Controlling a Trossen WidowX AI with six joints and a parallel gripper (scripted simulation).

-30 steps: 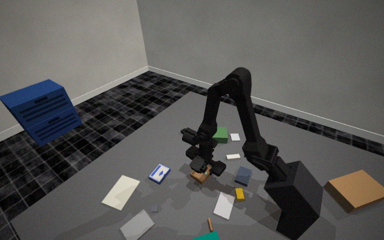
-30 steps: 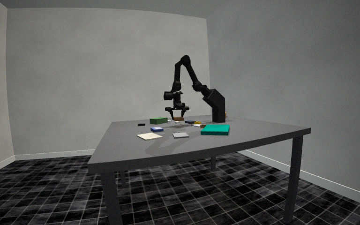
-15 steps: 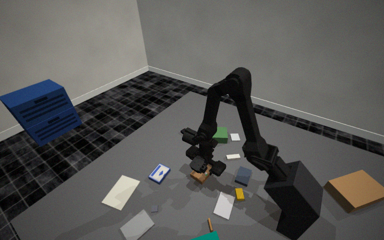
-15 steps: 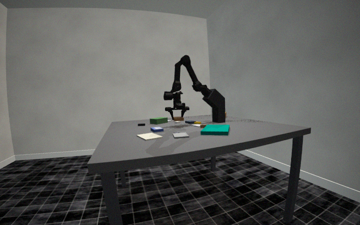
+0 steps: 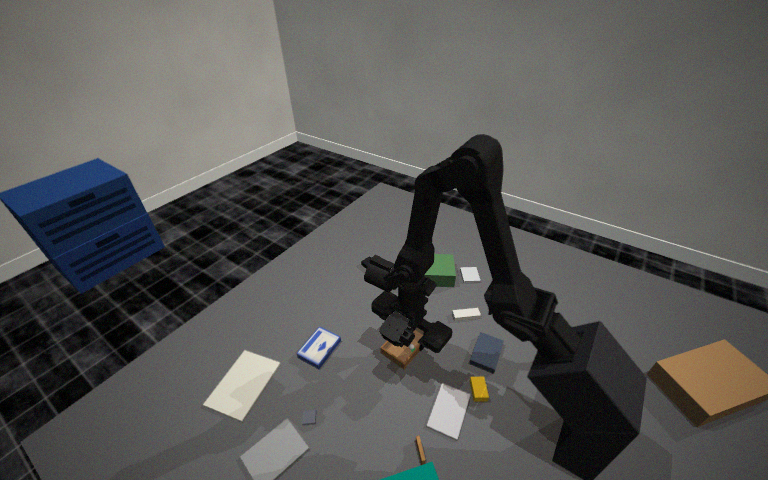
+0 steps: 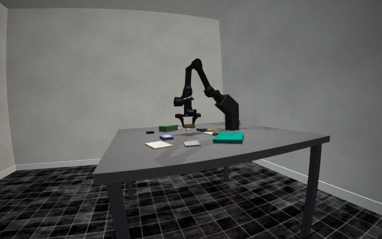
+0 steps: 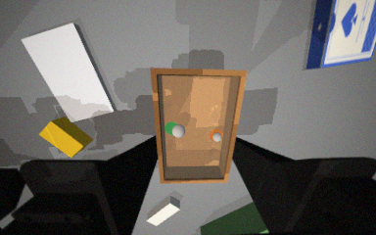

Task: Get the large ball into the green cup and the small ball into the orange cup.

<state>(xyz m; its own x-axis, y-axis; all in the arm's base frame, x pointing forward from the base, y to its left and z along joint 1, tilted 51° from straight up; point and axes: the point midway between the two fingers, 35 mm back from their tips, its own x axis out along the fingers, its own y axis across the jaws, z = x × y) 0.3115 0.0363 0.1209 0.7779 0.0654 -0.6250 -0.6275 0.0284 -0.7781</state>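
Now: the wooden puzzle 1 cm to the left of my hand and 3 cm below it. Round my hand: slate-blue block: 14 cm behind, 13 cm to the right, 8 cm below; then yellow block: 18 cm behind, 3 cm to the right, 8 cm below; then white sheet: 15 cm behind, 5 cm to the left, 9 cm below.
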